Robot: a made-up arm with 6 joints.
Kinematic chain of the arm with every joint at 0, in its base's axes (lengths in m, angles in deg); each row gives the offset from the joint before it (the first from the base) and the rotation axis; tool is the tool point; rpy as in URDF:
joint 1: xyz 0 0 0.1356 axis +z
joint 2: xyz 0 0 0 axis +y
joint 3: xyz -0.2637 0 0.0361 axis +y
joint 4: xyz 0.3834 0 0.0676 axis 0.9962 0 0.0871
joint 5: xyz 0 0 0 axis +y
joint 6: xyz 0.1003 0 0.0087 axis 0.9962 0 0.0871
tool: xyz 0 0 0 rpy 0 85 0
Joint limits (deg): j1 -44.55..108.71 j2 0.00..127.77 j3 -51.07..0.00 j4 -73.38..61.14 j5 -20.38..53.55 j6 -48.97..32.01
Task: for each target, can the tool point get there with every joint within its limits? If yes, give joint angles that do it. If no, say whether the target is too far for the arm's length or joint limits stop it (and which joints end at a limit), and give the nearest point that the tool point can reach.
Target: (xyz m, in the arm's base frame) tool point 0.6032 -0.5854 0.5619
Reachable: no: too far | nearest point 0.3056 -0.2966 0.3516 | short by 0.465 m
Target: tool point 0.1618 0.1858 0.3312
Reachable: yes | joints 50.04 19.14 -16.62 13.12 -11.85 -16.99
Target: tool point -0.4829 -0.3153 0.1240
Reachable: no: joint limits stop it (at a limit: joint 2, joint 3, joint 5) | nearest point -0.0769 -0.0502 -0.0289 | short by 0.508 m
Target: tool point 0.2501 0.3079 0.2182
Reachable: yes | joints 52.85 69.53 -40.09 -62.72 8.61 -31.08
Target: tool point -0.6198 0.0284 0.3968
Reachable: no: joint limits stop it (at a limit: joint 1, joint 4, joint 5) | nearest point -0.1396 0.1910 0.3968 | short by 0.507 m
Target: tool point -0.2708 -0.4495 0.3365
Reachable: no: joint limits stop it (at a limit: joint 1, joint 2, joint 4, joint 5) | nearest point 0.0511 -0.1592 0.3475 | short by 0.434 m
